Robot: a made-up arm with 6 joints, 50 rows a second.
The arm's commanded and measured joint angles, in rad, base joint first. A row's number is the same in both.
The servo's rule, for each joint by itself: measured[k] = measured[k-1] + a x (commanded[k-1-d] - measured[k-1]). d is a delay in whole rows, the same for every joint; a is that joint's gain. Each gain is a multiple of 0.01, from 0.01 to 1. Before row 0 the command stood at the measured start. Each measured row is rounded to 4 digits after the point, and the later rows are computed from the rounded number. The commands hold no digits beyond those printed.
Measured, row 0: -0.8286, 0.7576, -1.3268, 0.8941, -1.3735, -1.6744
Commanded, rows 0 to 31: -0.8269, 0.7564, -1.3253, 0.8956, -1.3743, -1.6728; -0.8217, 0.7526, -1.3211, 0.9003, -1.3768, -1.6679; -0.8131, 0.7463, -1.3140, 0.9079, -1.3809, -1.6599; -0.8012, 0.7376, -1.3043, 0.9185, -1.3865, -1.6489; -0.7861, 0.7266, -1.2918, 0.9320, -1.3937, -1.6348; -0.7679, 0.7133, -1.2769, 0.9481, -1.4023, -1.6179; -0.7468, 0.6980, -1.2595, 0.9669, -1.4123, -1.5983; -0.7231, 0.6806, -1.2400, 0.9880, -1.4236, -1.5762; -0.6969, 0.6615, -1.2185, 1.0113, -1.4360, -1.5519; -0.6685, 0.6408, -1.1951, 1.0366, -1.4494, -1.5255; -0.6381, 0.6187, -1.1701, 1.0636, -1.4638, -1.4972; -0.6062, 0.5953, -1.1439, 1.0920, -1.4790, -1.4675; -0.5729, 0.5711, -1.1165, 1.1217, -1.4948, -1.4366; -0.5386, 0.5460, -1.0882, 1.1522, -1.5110, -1.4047; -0.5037, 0.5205, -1.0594, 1.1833, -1.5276, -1.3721; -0.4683, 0.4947, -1.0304, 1.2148, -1.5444, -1.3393; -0.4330, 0.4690, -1.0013, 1.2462, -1.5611, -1.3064; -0.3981, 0.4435, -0.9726, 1.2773, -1.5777, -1.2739; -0.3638, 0.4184, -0.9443, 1.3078, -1.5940, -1.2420; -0.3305, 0.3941, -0.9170, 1.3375, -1.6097, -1.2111; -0.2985, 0.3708, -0.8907, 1.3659, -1.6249, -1.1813; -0.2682, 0.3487, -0.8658, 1.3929, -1.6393, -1.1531; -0.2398, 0.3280, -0.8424, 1.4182, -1.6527, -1.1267; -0.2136, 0.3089, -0.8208, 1.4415, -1.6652, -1.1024; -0.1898, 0.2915, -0.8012, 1.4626, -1.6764, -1.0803; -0.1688, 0.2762, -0.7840, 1.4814, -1.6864, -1.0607; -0.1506, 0.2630, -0.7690, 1.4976, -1.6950, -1.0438; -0.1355, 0.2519, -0.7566, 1.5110, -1.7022, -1.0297; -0.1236, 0.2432, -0.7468, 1.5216, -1.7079, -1.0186; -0.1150, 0.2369, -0.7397, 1.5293, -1.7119, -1.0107; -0.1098, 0.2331, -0.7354, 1.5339, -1.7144, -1.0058; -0.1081, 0.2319, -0.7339, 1.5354, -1.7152, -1.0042
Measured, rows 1 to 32: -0.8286, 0.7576, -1.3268, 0.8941, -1.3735, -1.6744; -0.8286, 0.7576, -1.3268, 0.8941, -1.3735, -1.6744; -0.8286, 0.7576, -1.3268, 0.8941, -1.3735, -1.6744; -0.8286, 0.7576, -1.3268, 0.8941, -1.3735, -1.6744; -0.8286, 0.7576, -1.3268, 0.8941, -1.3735, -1.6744; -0.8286, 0.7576, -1.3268, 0.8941, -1.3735, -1.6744; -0.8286, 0.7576, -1.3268, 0.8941, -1.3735, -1.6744; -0.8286, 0.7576, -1.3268, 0.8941, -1.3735, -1.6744; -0.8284, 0.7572, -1.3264, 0.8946, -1.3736, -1.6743; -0.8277, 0.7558, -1.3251, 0.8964, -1.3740, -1.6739; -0.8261, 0.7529, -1.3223, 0.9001, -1.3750, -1.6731; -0.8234, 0.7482, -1.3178, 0.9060, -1.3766, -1.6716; -0.8193, 0.7415, -1.3113, 0.9143, -1.3790, -1.6694; -0.8136, 0.7328, -1.3027, 0.9251, -1.3823, -1.6663; -0.8063, 0.7220, -1.2919, 0.9385, -1.3865, -1.6622; -0.7971, 0.7092, -1.2789, 0.9543, -1.3917, -1.6570; -0.7861, 0.6944, -1.2638, 0.9725, -1.3979, -1.6507; -0.7732, 0.6778, -1.2466, 0.9930, -1.4051, -1.6432; -0.7583, 0.6595, -1.2275, 1.0156, -1.4133, -1.6344; -0.7416, 0.6396, -1.2066, 1.0400, -1.4225, -1.6244; -0.7230, 0.6184, -1.1841, 1.0661, -1.4326, -1.6131; -0.7027, 0.5960, -1.1601, 1.0937, -1.4436, -1.6006; -0.6808, 0.5726, -1.1349, 1.1224, -1.4554, -1.5869; -0.6574, 0.5485, -1.1088, 1.1520, -1.4679, -1.5720; -0.6327, 0.5239, -1.0819, 1.1821, -1.4809, -1.5561; -0.6069, 0.4990, -1.0546, 1.2126, -1.4945, -1.5392; -0.5802, 0.4740, -1.0270, 1.2431, -1.5084, -1.5214; -0.5527, 0.4492, -0.9995, 1.2733, -1.5226, -1.5028; -0.5247, 0.4249, -0.9723, 1.3029, -1.5369, -1.4835; -0.4965, 0.4013, -0.9457, 1.3317, -1.5512, -1.4637; -0.4683, 0.3786, -0.9199, 1.3594, -1.5654, -1.4435; -0.4403, 0.3570, -0.8951, 1.3857, -1.5794, -1.4230
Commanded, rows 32 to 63: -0.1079, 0.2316, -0.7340, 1.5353, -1.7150, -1.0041; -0.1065, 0.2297, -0.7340, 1.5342, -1.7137, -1.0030; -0.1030, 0.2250, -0.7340, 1.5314, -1.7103, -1.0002; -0.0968, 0.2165, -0.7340, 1.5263, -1.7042, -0.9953; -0.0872, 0.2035, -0.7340, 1.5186, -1.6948, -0.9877; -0.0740, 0.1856, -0.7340, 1.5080, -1.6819, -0.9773; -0.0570, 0.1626, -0.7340, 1.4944, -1.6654, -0.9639; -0.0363, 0.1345, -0.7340, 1.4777, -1.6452, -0.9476; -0.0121, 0.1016, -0.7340, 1.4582, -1.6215, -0.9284; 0.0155, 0.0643, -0.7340, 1.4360, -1.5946, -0.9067; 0.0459, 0.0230, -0.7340, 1.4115, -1.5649, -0.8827; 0.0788, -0.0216, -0.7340, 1.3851, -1.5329, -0.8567; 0.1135, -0.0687, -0.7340, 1.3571, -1.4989, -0.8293; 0.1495, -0.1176, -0.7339, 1.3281, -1.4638, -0.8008; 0.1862, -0.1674, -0.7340, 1.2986, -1.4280, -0.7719; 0.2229, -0.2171, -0.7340, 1.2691, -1.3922, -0.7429; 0.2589, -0.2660, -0.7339, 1.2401, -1.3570, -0.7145; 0.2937, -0.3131, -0.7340, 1.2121, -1.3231, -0.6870; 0.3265, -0.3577, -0.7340, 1.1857, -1.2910, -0.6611; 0.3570, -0.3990, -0.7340, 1.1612, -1.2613, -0.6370; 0.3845, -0.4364, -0.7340, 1.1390, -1.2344, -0.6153; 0.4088, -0.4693, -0.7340, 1.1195, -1.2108, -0.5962; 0.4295, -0.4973, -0.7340, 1.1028, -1.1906, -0.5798; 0.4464, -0.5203, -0.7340, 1.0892, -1.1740, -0.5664; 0.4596, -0.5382, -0.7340, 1.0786, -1.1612, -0.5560; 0.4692, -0.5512, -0.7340, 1.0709, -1.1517, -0.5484; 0.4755, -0.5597, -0.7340, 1.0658, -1.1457, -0.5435; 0.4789, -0.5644, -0.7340, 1.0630, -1.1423, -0.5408; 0.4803, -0.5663, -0.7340, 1.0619, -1.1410, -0.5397; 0.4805, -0.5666, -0.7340, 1.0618, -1.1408, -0.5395; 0.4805, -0.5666, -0.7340, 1.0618, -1.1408, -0.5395; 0.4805, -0.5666, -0.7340, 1.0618, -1.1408, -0.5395
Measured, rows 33 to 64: -0.4127, 0.3367, -0.8716, 1.4103, -1.5930, -1.4024; -0.3859, 0.3179, -0.8497, 1.4331, -1.6061, -1.3819; -0.3600, 0.3009, -0.8295, 1.4537, -1.6185, -1.3616; -0.3353, 0.2857, -0.8113, 1.4720, -1.6302, -1.3417; -0.3120, 0.2725, -0.7952, 1.4879, -1.6411, -1.3223; -0.2903, 0.2615, -0.7813, 1.5011, -1.6510, -1.3036; -0.2704, 0.2527, -0.7698, 1.5116, -1.6599, -1.2857; -0.2525, 0.2463, -0.7608, 1.5192, -1.6676, -1.2688; -0.2366, 0.2417, -0.7541, 1.5244, -1.6742, -1.2529; -0.2223, 0.2380, -0.7491, 1.5275, -1.6797, -1.2379; -0.2092, 0.2340, -0.7453, 1.5287, -1.6840, -1.2236; -0.1968, 0.2286, -0.7425, 1.5279, -1.6868, -1.2099; -0.1847, 0.2208, -0.7404, 1.5249, -1.6879, -1.1966; -0.1725, 0.2099, -0.7388, 1.5195, -1.6871, -1.1834; -0.1598, 0.1952, -0.7376, 1.5115, -1.6841, -1.1702; -0.1462, 0.1764, -0.7367, 1.5007, -1.6787, -1.1568; -0.1314, 0.1532, -0.7360, 1.4871, -1.6707, -1.1431; -0.1152, 0.1256, -0.7355, 1.4707, -1.6600, -1.1289; -0.0975, 0.0938, -0.7351, 1.4518, -1.6467, -1.1141; -0.0781, 0.0580, -0.7348, 1.4305, -1.6308, -1.0987; -0.0570, 0.0187, -0.7346, 1.4070, -1.6123, -1.0825; -0.0343, -0.0236, -0.7344, 1.3818, -1.5915, -1.0656; -0.0100, -0.0682, -0.7343, 1.3552, -1.5686, -1.0480; 0.0156, -0.1144, -0.7342, 1.3276, -1.5439, -1.0297; 0.0424, -0.1614, -0.7341, 1.2996, -1.5177, -1.0108; 0.0700, -0.2084, -0.7341, 1.2716, -1.4905, -0.9914; 0.0982, -0.2547, -0.7341, 1.2441, -1.4626, -0.9716; 0.1267, -0.2994, -0.7341, 1.2176, -1.4344, -0.9515; 0.1551, -0.3419, -0.7341, 1.1924, -1.4064, -0.9313; 0.1830, -0.3814, -0.7341, 1.1691, -1.3790, -0.9112; 0.2101, -0.4173, -0.7341, 1.1479, -1.3526, -0.8913; 0.2361, -0.4492, -0.7341, 1.1291, -1.3276, -0.8718
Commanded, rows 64 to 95: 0.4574, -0.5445, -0.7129, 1.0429, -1.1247, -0.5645; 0.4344, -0.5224, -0.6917, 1.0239, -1.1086, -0.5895; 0.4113, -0.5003, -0.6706, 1.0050, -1.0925, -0.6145; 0.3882, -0.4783, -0.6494, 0.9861, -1.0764, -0.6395; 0.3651, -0.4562, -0.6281, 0.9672, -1.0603, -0.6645; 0.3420, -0.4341, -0.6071, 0.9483, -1.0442, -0.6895; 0.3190, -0.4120, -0.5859, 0.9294, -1.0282, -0.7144; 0.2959, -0.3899, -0.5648, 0.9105, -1.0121, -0.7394; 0.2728, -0.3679, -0.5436, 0.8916, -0.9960, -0.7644; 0.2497, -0.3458, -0.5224, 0.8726, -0.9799, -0.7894; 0.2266, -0.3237, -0.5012, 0.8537, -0.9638, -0.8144; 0.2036, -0.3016, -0.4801, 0.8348, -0.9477, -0.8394; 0.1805, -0.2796, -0.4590, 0.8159, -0.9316, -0.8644; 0.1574, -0.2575, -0.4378, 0.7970, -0.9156, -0.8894; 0.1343, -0.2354, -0.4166, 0.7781, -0.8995, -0.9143; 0.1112, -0.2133, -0.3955, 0.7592, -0.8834, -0.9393; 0.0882, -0.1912, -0.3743, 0.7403, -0.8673, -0.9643; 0.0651, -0.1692, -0.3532, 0.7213, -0.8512, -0.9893; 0.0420, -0.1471, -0.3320, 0.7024, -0.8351, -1.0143; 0.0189, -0.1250, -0.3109, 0.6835, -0.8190, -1.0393; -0.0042, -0.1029, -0.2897, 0.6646, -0.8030, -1.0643; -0.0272, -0.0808, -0.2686, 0.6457, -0.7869, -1.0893; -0.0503, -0.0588, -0.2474, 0.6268, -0.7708, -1.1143; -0.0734, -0.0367, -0.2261, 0.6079, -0.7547, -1.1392; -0.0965, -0.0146, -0.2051, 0.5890, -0.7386, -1.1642; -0.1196, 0.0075, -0.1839, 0.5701, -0.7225, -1.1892; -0.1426, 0.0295, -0.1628, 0.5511, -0.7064, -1.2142; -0.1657, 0.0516, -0.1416, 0.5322, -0.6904, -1.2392; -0.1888, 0.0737, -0.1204, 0.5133, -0.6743, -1.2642; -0.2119, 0.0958, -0.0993, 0.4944, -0.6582, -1.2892; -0.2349, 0.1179, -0.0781, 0.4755, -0.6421, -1.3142; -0.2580, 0.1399, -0.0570, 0.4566, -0.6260, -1.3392
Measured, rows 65 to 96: 0.2607, -0.4768, -0.7341, 1.1129, -1.3043, -0.8529; 0.2836, -0.4999, -0.7341, 1.0995, -1.2829, -0.8346; 0.3047, -0.5184, -0.7341, 1.0887, -1.2637, -0.8171; 0.3239, -0.5327, -0.7341, 1.0805, -1.2467, -0.8005; 0.3411, -0.5431, -0.7341, 1.0745, -1.2319, -0.7849; 0.3564, -0.5504, -0.7341, 1.0704, -1.2191, -0.7702; 0.3701, -0.5554, -0.7341, 1.0676, -1.2081, -0.7564; 0.3822, -0.5589, -0.7341, 1.0657, -1.1987, -0.7434; 0.3905, -0.5544, -0.7288, 1.0584, -1.1883, -0.7327; 0.3953, -0.5445, -0.7195, 1.0474, -1.1771, -0.7241; 0.3971, -0.5308, -0.7073, 1.0338, -1.1653, -0.7175; 0.3961, -0.5145, -0.6928, 1.0185, -1.1529, -0.7128; 0.3927, -0.4964, -0.6766, 1.0021, -1.1399, -0.7099; 0.3871, -0.4771, -0.6592, 0.9849, -1.1265, -0.7087; 0.3796, -0.4569, -0.6409, 0.9671, -1.1127, -0.7090; 0.3704, -0.4361, -0.6219, 0.9490, -1.0986, -0.7108; 0.3597, -0.4150, -0.6023, 0.9306, -1.0842, -0.7140; 0.3476, -0.3935, -0.5823, 0.9120, -1.0696, -0.7185; 0.3343, -0.3719, -0.5620, 0.8933, -1.0548, -0.7243; 0.3199, -0.3501, -0.5415, 0.8746, -1.0398, -0.7312; 0.3046, -0.3282, -0.5209, 0.8558, -1.0247, -0.7392; 0.2884, -0.3063, -0.5001, 0.8370, -1.0094, -0.7482; 0.2714, -0.2843, -0.4792, 0.8182, -0.9940, -0.7582; 0.2538, -0.2623, -0.4583, 0.7993, -0.9785, -0.7691; 0.2356, -0.2403, -0.4373, 0.7804, -0.9629, -0.7808; 0.2168, -0.2183, -0.4163, 0.7615, -0.9473, -0.7933; 0.1976, -0.1962, -0.3952, 0.7426, -0.9316, -0.8066; 0.1779, -0.1741, -0.3741, 0.7237, -0.9158, -0.8206; 0.1579, -0.1520, -0.3530, 0.7048, -0.9000, -0.8352; 0.1375, -0.1299, -0.3319, 0.6859, -0.8842, -0.8504; 0.1168, -0.1079, -0.3108, 0.6670, -0.8683, -0.8662; 0.0959, -0.0858, -0.2896, 0.6481, -0.8524, -0.8826
